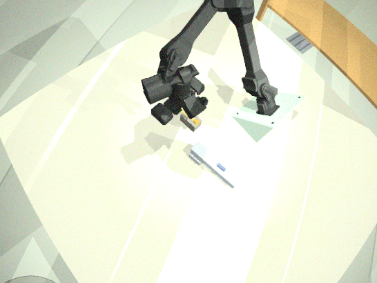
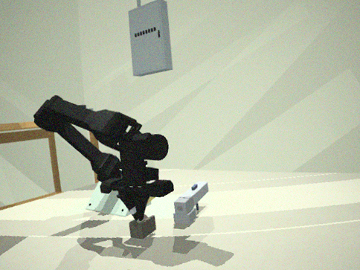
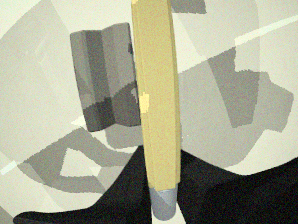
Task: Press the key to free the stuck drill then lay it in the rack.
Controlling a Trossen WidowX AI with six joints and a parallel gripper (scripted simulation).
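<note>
The dark grey rack lies 40 mm to the left of my gripper tip, 40 mm below it and 30 mm behind it. From my gripper tip the other things lie so: housing block (220 mm to the left, 40 mm ahead, 10 mm below); key (240 mm to the left, 40 mm ahead).
</note>
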